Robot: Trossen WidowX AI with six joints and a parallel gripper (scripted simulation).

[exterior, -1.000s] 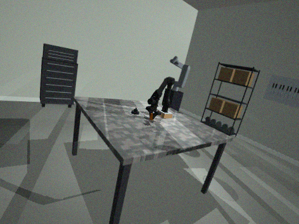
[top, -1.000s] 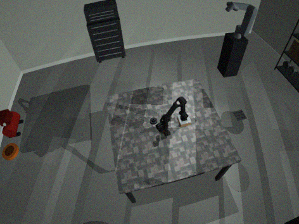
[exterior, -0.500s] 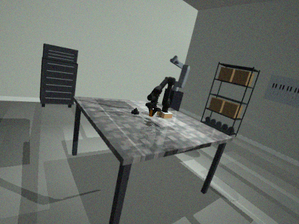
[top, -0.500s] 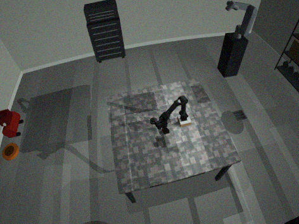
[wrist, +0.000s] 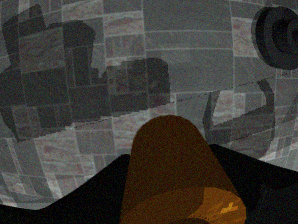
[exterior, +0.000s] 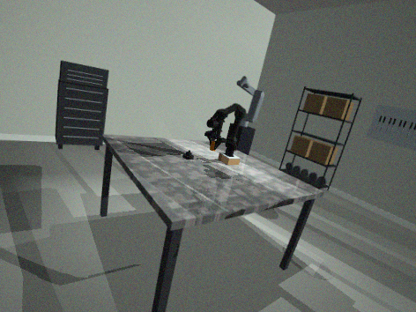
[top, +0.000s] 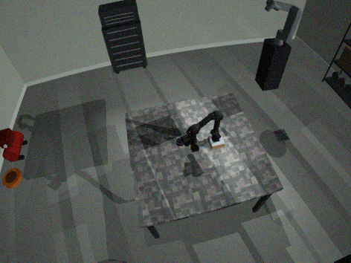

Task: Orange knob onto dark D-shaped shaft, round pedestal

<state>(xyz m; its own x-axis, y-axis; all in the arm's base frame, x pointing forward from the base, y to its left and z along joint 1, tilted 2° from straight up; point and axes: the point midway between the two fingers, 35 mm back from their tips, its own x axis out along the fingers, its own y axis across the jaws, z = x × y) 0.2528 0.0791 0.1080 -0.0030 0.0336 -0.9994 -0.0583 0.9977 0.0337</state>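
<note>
Now: gripper tip 17 cm to the left of the pedestal, 10 cm above it and 8 cm short of it. Also, from my gripper tip: orange knob (2 cm above).
</note>
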